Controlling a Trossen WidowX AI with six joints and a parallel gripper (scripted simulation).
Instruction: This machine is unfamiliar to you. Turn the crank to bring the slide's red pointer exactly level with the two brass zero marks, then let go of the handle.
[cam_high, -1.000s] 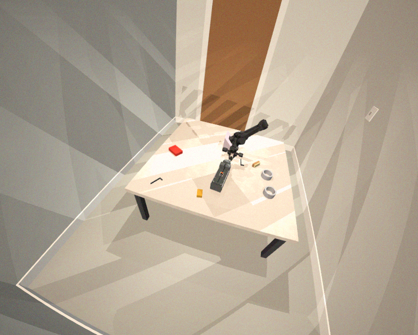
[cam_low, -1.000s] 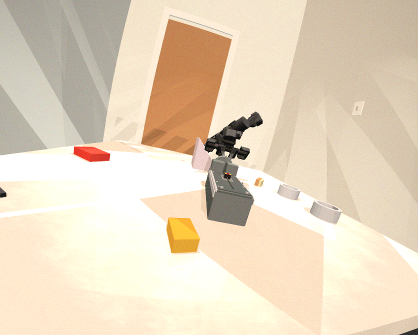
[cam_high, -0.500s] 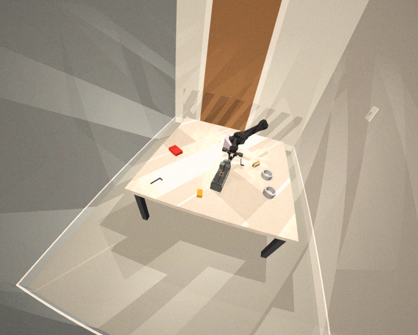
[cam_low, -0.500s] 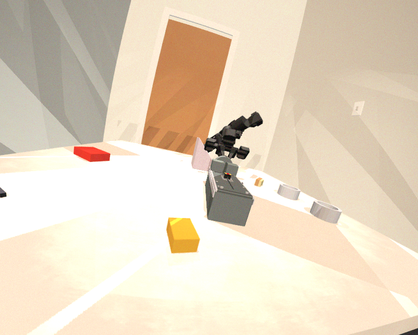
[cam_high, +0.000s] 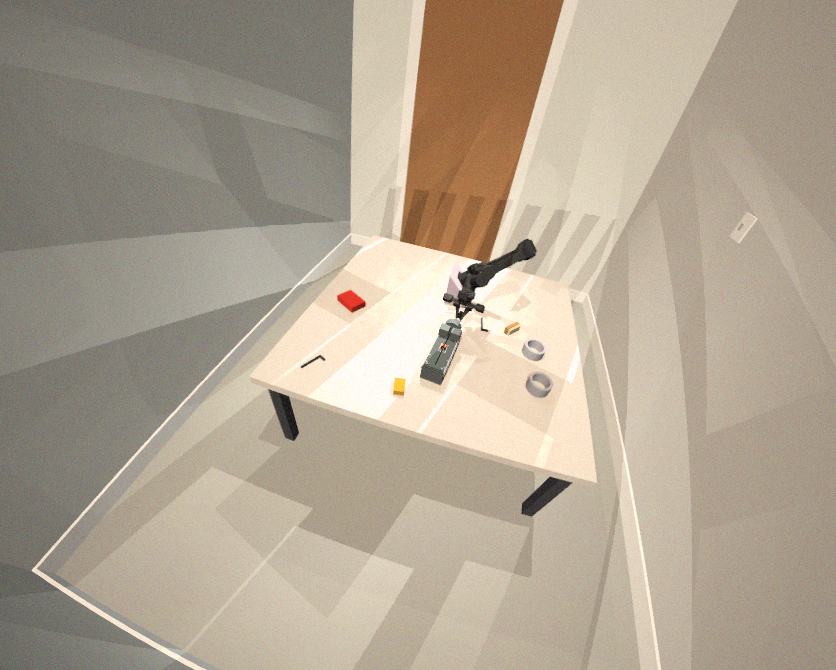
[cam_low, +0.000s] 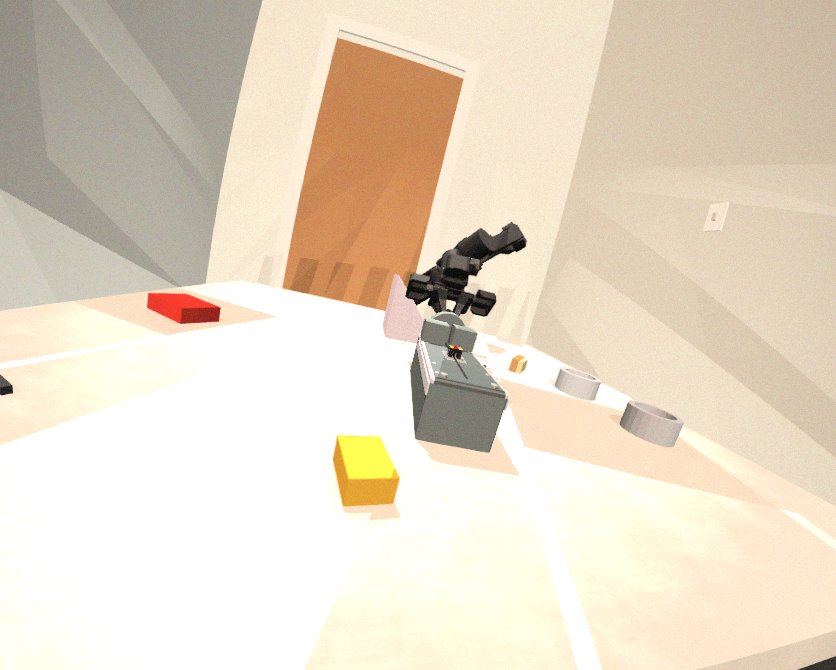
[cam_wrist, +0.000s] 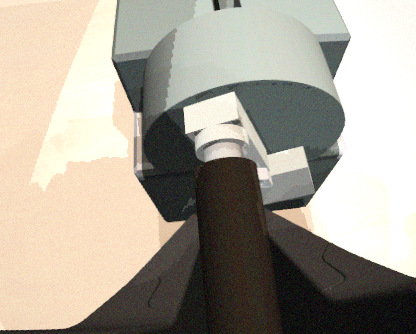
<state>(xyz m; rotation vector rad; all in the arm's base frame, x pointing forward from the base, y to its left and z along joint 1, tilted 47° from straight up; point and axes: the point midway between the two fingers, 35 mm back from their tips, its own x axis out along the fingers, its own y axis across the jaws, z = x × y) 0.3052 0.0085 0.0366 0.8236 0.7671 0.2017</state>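
The red pointer lies 160 mm ahead of my gripper tip, 30 mm to the right of it and 10 mm below it. Round my gripper tip: dark brown crank handle 20 mm behind, 20 mm above; then yellow block 360 mm ahead, 160 mm to the right, 80 mm below; then tan block 270 mm to the left, 150 mm behind, 80 mm below.
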